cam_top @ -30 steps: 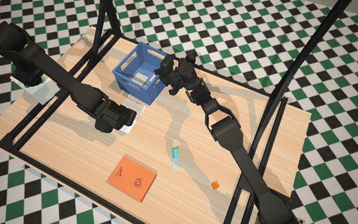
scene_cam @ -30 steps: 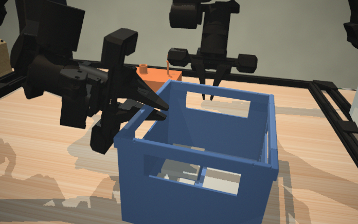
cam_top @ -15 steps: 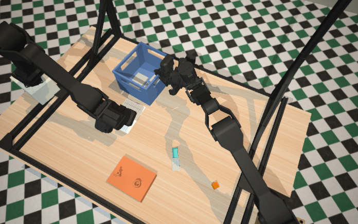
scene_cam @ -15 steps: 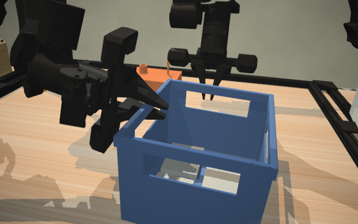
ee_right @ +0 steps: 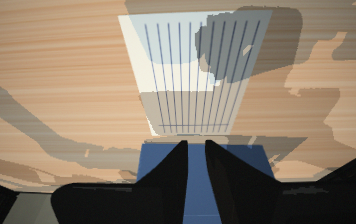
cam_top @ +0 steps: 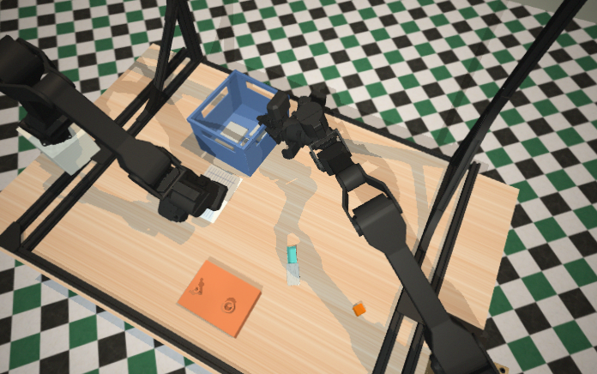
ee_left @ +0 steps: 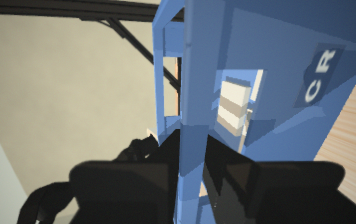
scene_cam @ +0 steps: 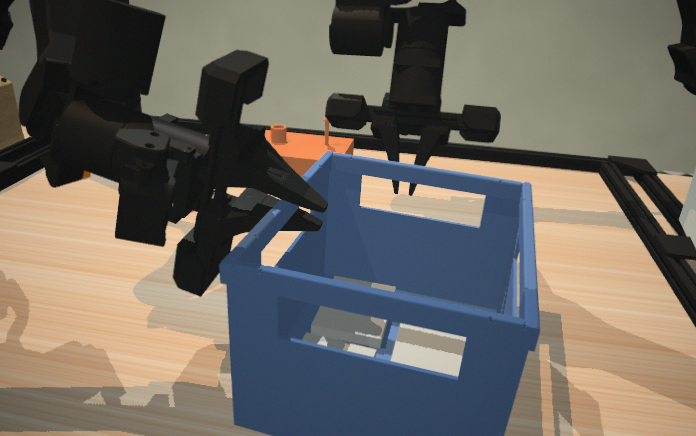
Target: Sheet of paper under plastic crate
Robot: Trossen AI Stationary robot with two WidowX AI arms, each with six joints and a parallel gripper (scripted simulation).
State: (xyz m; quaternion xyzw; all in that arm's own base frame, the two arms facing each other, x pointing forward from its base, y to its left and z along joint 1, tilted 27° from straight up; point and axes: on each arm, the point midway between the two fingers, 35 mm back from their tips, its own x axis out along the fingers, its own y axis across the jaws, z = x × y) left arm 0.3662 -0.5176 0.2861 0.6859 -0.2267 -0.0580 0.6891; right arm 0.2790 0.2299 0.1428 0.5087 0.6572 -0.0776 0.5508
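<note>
Now: right hand 3 cm past the paper and 9 cm above it. The rest, counted from my right hand: blue plastic crate 22 cm behind, 3 cm to the right, 2 cm below.
</note>
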